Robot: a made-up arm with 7 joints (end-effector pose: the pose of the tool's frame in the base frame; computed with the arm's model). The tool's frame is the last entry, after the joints. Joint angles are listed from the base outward.
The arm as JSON. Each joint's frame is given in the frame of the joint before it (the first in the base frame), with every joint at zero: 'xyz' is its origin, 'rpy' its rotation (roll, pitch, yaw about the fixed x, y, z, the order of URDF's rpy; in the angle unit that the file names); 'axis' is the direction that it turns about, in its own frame. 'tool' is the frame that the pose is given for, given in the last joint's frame.
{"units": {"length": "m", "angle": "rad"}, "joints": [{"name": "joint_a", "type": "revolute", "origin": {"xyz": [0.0, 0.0, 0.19], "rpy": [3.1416, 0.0, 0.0]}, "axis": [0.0, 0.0, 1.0]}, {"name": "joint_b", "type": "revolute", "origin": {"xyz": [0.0, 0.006, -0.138], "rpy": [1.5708, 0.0, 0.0]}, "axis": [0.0, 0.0, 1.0]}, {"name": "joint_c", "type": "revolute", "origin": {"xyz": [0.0, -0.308, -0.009], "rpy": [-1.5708, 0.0, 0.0]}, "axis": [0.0, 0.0, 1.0]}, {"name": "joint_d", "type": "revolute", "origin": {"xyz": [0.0, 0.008, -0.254], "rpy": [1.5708, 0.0, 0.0]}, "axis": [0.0, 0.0, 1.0]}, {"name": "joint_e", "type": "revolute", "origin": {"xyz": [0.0, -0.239, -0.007], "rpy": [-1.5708, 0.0, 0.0]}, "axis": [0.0, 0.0, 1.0]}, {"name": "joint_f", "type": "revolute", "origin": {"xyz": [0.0, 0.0, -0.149], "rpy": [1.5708, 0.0, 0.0]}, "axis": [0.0, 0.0, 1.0]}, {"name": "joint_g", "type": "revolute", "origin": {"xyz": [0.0, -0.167, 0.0], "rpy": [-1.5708, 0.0, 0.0]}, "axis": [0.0, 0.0, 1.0]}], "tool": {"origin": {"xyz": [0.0, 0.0, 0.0], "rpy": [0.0, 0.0, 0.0]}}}
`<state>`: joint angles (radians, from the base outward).
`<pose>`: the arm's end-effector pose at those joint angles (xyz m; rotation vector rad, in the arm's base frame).
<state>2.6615 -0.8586 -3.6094 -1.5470 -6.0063 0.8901 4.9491</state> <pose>0.3446 -0.1036 1.0983 -1.4241 -2.1346 0.0335</pose>
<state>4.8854 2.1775 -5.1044 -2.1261 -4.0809 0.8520 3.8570</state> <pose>-0.2326 0.3850 0.4021 1.0998 2.8927 0.3346</pose>
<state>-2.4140 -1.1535 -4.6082 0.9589 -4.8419 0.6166 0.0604</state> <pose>0.9203 -0.2339 0.5315 1.5020 -0.2191 -2.3320</pose>
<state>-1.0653 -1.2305 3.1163 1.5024 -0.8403 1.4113 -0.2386</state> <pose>-0.1702 -0.5831 0.0942 0.0143 -1.1726 0.2104</pose>
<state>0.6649 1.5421 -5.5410 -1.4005 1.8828 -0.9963 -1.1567</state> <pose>0.7717 -0.1142 0.6099 1.0057 -0.9954 -0.4125</pose>
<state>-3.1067 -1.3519 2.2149 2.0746 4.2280 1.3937 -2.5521</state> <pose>0.4614 0.3994 0.2868 1.8806 1.3615 -1.0159</pose>
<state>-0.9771 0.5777 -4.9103 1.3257 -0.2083 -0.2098 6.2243</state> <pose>0.7050 0.0870 0.8939 2.3904 -0.6550 -1.8348</pose>
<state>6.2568 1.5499 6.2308 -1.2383 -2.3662 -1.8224 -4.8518</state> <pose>0.7821 -0.1376 0.6270 -1.0290 -0.3704 0.7385</pose>
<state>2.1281 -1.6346 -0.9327 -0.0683 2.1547 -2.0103 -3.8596</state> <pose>0.5501 0.6926 0.2192 0.9205 -1.6050 -2.4293</pose>
